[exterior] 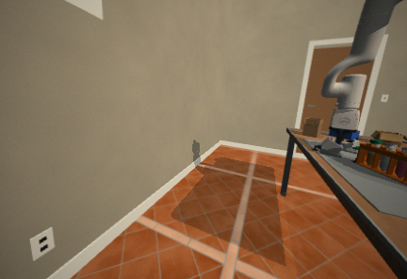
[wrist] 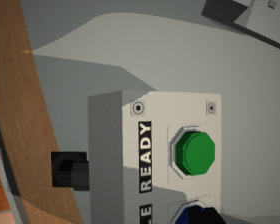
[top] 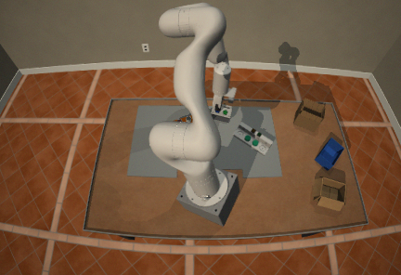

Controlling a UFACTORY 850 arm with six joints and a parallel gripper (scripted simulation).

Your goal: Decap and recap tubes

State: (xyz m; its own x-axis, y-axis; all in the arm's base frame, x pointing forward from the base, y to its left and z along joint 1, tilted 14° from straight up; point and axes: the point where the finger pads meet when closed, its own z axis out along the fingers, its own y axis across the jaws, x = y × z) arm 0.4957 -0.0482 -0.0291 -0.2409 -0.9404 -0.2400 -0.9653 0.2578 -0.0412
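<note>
Now: hand 3 cm above the blue cycle key. The rest, counted from my hand: blue bin 25 cm behind, 68 cm to the right, 8 cm below; key housing 1 cm ahead, 2 cm to the right, 4 cm below; green ready key 1 cm behind, 4 cm to the right, 3 cm below.
</note>
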